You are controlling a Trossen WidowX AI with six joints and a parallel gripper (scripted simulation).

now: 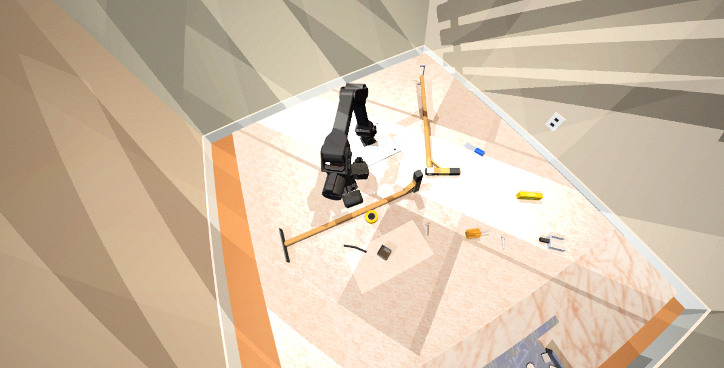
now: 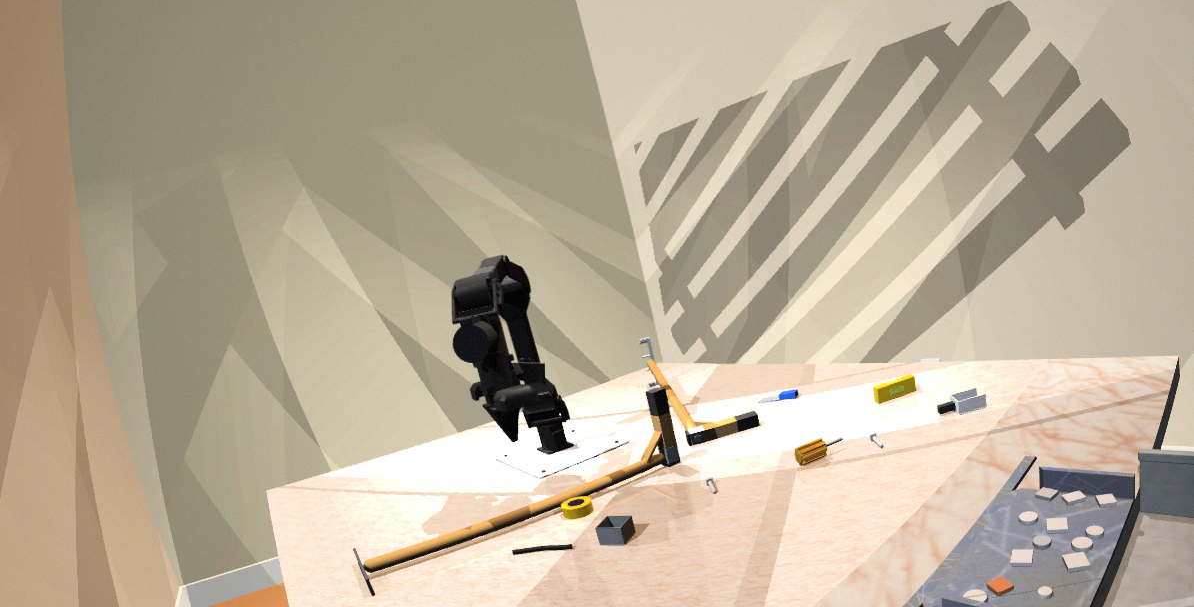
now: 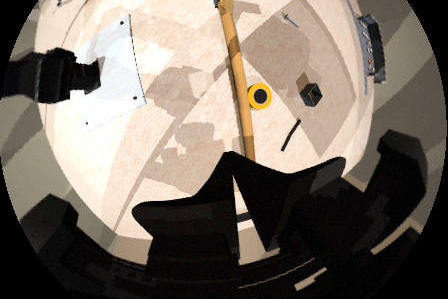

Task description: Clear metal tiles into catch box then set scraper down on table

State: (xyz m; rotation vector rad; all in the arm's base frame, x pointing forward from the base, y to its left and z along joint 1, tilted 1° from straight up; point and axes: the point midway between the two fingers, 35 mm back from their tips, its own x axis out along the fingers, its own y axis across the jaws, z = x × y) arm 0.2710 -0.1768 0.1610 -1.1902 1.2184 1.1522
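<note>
Right now the long scraper is 5 cm ahead of my gripper tip, 3 cm to the right of it and 7 cm below it. Also, from my gripper tip: grey box: 23 cm ahead, 3 cm to the left, 12 cm below; then yellow tape roll: 9 cm ahead, 4 cm to the left, 12 cm below; then black strip: 17 cm ahead, 7 cm to the right, 12 cm below.
</note>
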